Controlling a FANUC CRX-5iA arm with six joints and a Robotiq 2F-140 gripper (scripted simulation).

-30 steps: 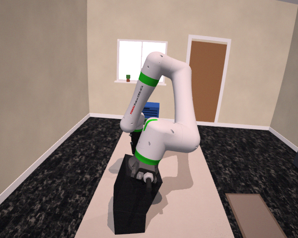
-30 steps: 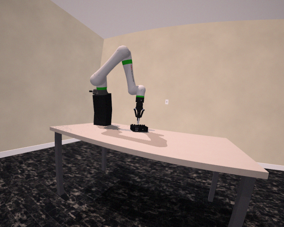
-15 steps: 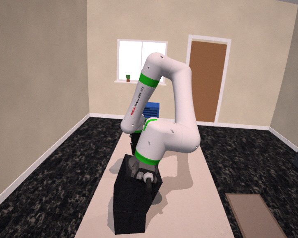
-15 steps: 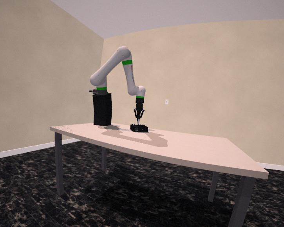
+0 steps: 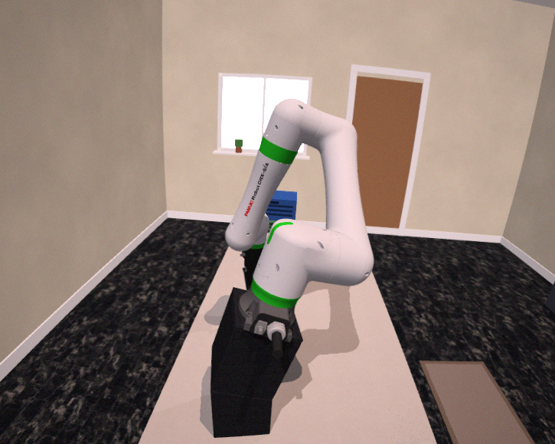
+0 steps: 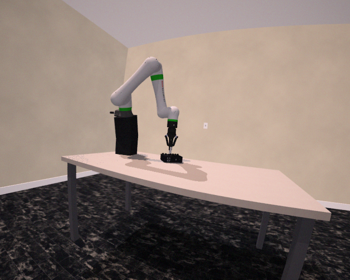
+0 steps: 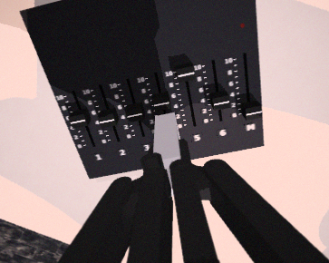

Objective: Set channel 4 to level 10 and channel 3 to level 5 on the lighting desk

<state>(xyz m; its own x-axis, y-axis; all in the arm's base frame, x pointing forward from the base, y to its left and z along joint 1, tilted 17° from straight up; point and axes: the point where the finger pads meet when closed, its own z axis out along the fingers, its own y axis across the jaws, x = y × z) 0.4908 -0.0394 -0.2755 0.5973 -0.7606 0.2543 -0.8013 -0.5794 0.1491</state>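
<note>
Right now my hand is 3 cm above the channel 4 fader cap, 2 cm to the left of it and 1 cm short of it. From my hand the other things lie so: channel 5 fader cap (5 cm to the right, 3 cm below, 1 cm ahead); channel 3 fader cap (3 cm below, 3 cm ahead); channel 6 fader cap (4 cm to the right, 3 cm below, 3 cm behind).
</note>
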